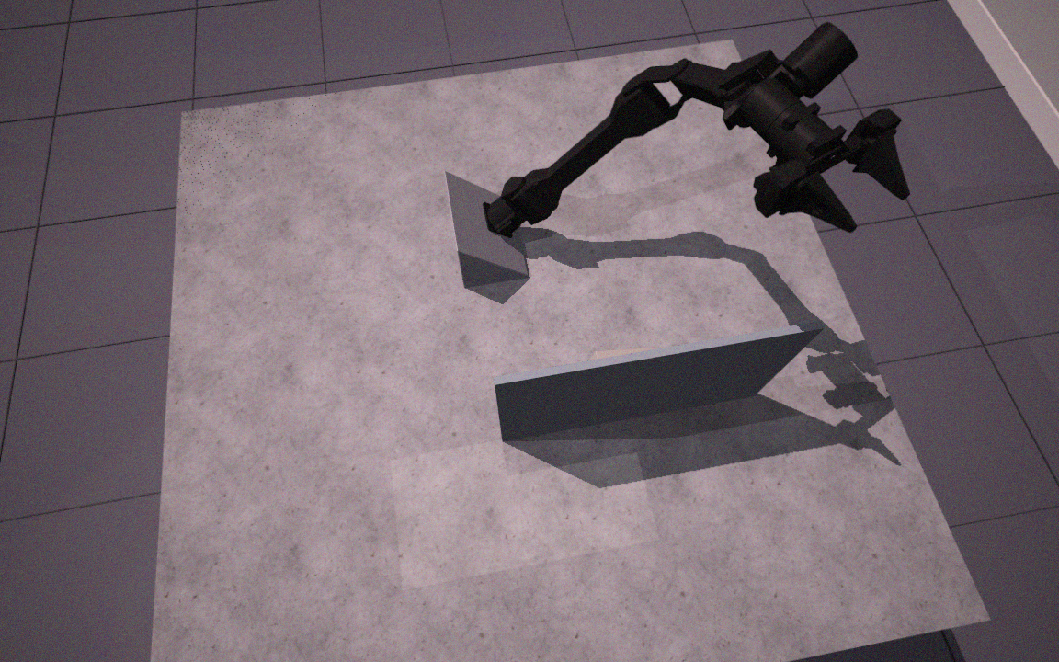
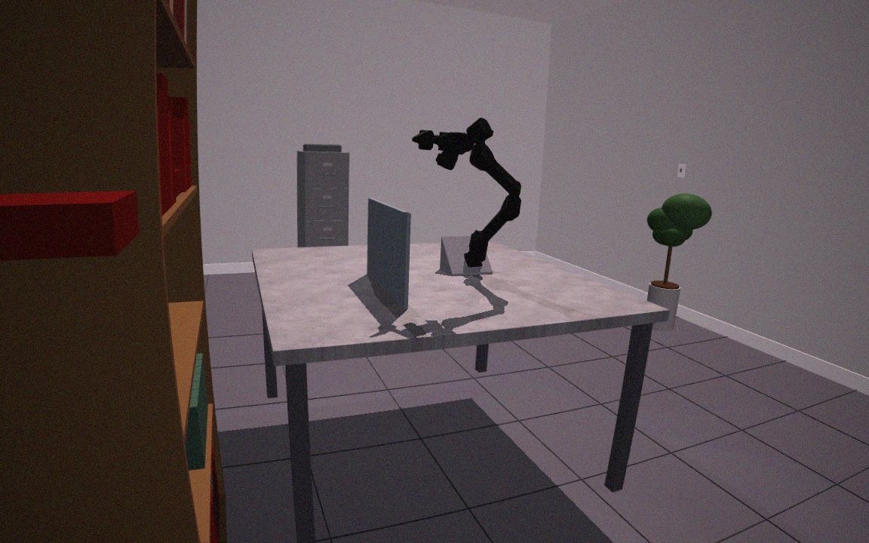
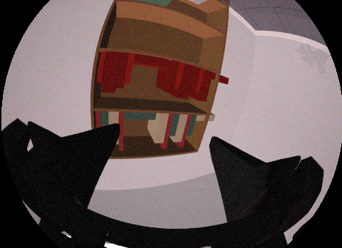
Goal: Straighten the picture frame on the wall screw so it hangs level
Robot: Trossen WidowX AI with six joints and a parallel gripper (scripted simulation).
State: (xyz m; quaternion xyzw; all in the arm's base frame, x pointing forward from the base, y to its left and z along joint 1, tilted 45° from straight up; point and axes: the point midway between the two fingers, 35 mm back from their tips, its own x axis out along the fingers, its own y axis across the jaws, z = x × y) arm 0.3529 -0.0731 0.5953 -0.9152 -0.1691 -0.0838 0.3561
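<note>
Right now my gripper tip is 36 cm above the picture frame, 23 cm to the left of it and 2 cm short of it. The rest, counted from my gripper tip: wall panel (37 cm below, 22 cm to the right, 3 cm ahead).
</note>
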